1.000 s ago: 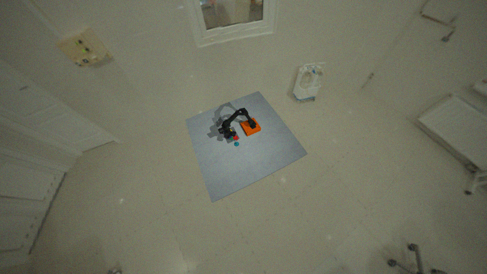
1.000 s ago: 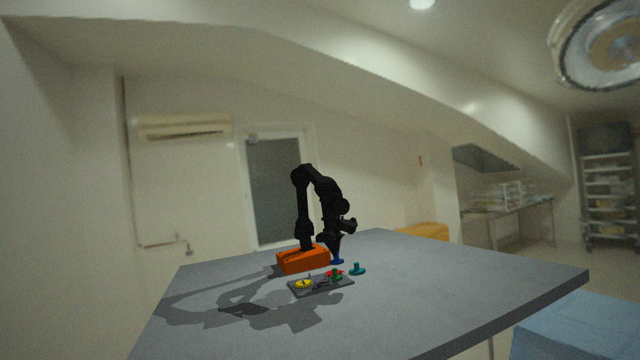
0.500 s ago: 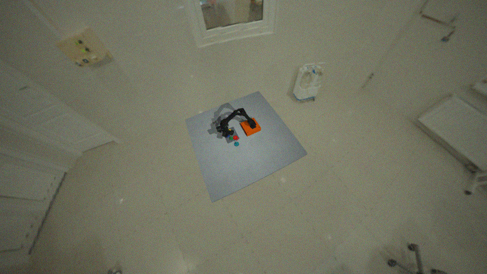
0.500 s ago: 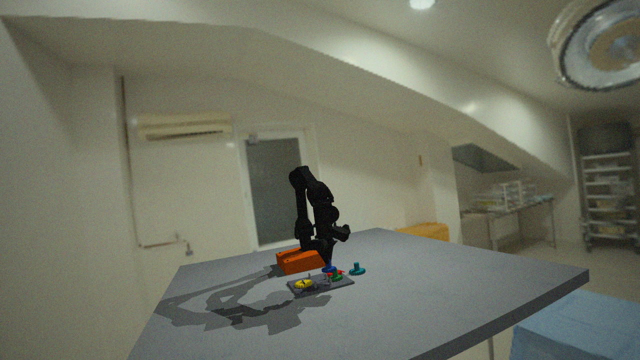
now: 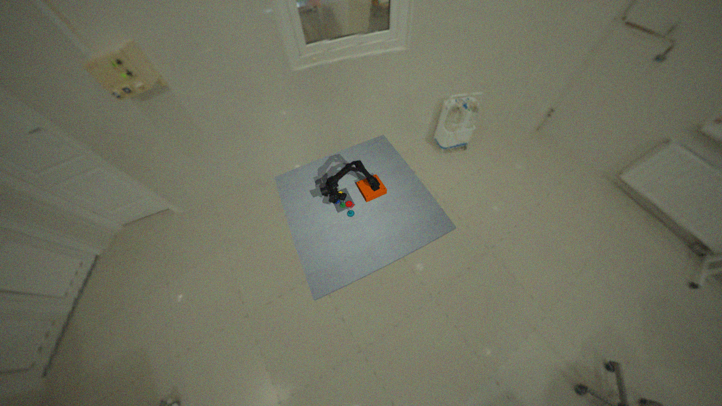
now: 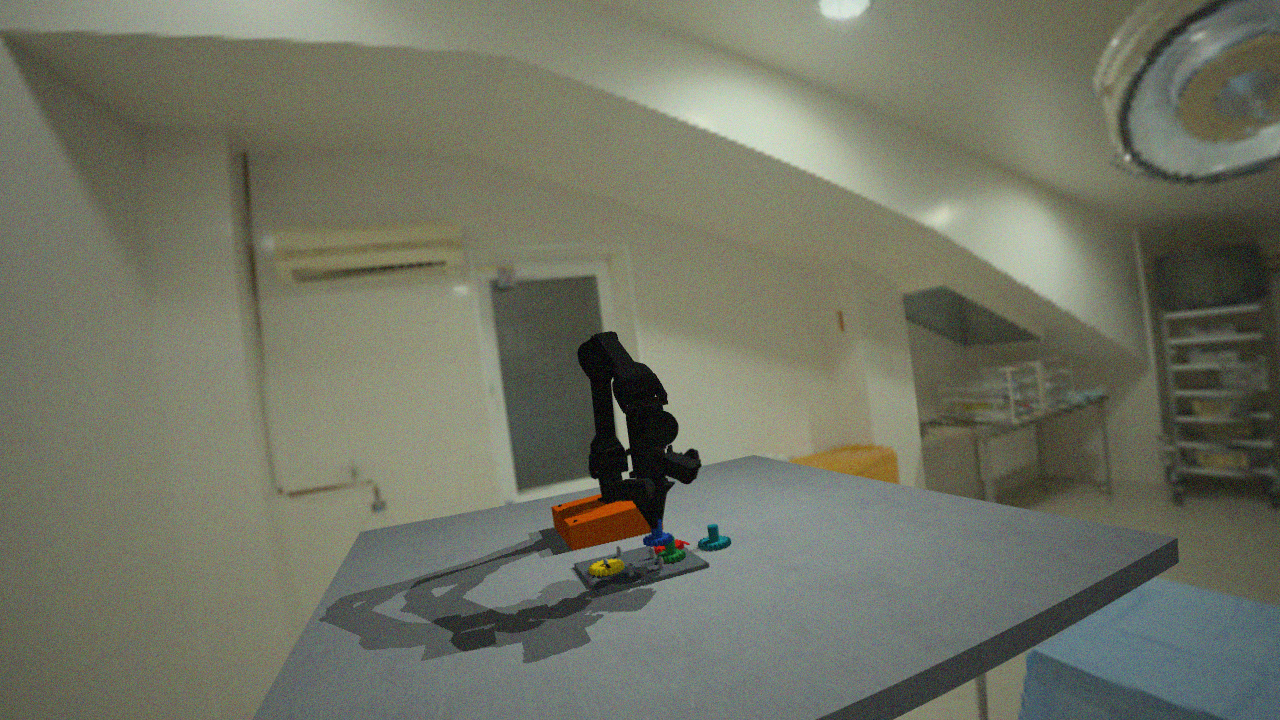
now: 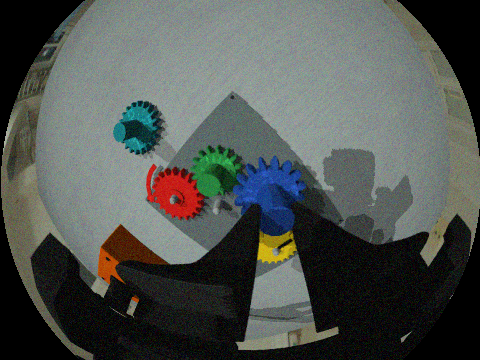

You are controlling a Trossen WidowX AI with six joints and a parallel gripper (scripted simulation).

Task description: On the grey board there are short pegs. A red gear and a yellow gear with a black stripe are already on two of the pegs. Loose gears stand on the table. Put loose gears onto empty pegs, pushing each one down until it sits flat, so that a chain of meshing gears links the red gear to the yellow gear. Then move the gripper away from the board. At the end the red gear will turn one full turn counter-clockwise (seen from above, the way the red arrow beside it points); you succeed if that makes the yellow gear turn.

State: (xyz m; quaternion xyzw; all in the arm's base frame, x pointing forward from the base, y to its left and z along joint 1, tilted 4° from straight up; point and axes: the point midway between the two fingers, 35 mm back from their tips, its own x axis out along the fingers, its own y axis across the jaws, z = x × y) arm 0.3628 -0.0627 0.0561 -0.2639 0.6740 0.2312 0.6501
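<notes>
Now: the blue gear 10 mm below my gripper tip. The rest, counted from my gripper tip: red gear (80 mm behind, 70 mm below, 60 mm to the left); yellow gear (80 mm to the right, 70 mm below, 70 mm behind); green gear (60 mm below, 40 mm to the left, 30 mm behind).
</notes>
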